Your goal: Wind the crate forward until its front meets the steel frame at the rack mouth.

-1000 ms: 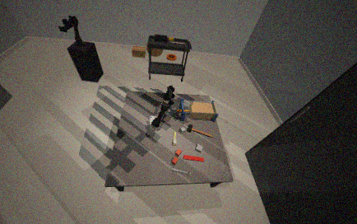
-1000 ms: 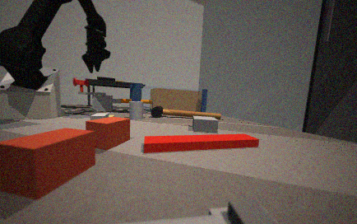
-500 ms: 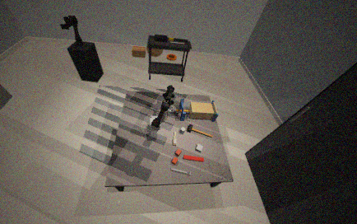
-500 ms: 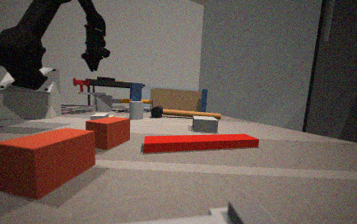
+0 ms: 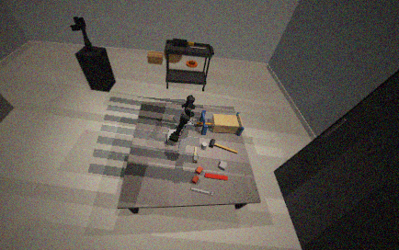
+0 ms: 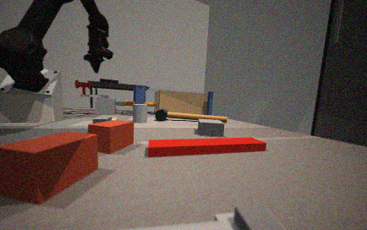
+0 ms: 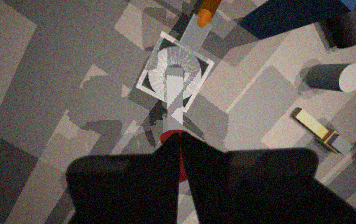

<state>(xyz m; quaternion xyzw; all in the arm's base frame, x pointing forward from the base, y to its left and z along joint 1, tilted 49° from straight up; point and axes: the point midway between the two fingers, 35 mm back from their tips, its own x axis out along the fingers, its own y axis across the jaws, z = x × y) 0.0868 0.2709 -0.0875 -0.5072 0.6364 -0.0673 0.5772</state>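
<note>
Now: gripper tip 80 mm above the red knob, 50 mm past it and 40 mm to the left of it. The rest, counted from my gripper tip: winch handle (110 mm below, 10 mm to the right, 10 mm behind); then grey winch (180 mm below, 20 mm ahead, 10 mm to the left); then blue frame (200 mm ahead, 110 mm below, 40 mm to the left).
</note>
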